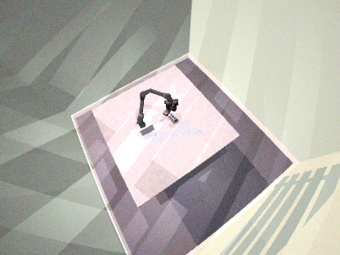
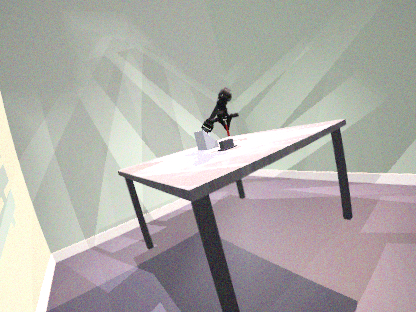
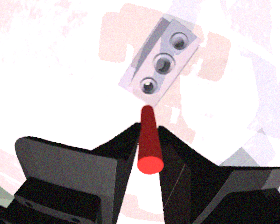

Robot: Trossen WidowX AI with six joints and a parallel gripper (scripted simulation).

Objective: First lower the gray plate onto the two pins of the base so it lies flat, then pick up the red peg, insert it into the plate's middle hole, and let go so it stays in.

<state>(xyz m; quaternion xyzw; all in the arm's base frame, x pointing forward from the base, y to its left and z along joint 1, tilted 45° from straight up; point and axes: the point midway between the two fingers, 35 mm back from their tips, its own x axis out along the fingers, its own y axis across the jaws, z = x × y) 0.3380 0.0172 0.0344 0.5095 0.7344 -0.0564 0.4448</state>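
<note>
The gray plate lies 20 mm ahead of my gripper tip, 50 mm to the right of it and 70 mm below it. From my gripper tip the other things lie so: base: 20 mm ahead, 40 mm to the right, 110 mm below; red peg: right at my gripper tip.
</note>
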